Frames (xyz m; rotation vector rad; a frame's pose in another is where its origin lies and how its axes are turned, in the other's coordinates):
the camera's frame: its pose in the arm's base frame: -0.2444 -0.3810 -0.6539 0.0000 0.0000 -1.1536
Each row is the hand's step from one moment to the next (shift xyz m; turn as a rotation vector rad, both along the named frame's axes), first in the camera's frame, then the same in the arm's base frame.
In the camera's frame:
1: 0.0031 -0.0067 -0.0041 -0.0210 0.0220 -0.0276
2: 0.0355 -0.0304 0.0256 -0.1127 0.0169 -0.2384
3: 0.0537 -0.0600 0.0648 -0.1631 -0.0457 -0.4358
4: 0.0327 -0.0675 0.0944 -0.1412 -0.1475 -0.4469
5: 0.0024 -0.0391 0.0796 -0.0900 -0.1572 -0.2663
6: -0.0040 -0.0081 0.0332 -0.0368 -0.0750 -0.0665
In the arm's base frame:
1: -0.0049 -0.0055 -0.0041 0.0116 0.0281 -0.0276
2: -0.0134 -0.0448 0.0256 -0.0302 0.1099 -0.2384
3: -0.0331 -0.0734 0.0648 -0.1079 0.1306 -0.4358
4: -0.0485 -0.0572 0.0944 -0.1921 0.0693 -0.4469
5: -0.0348 -0.0180 0.0796 -0.1802 0.0186 -0.2663
6: -0.0090 0.0004 0.0332 -0.0835 0.0033 -0.0665

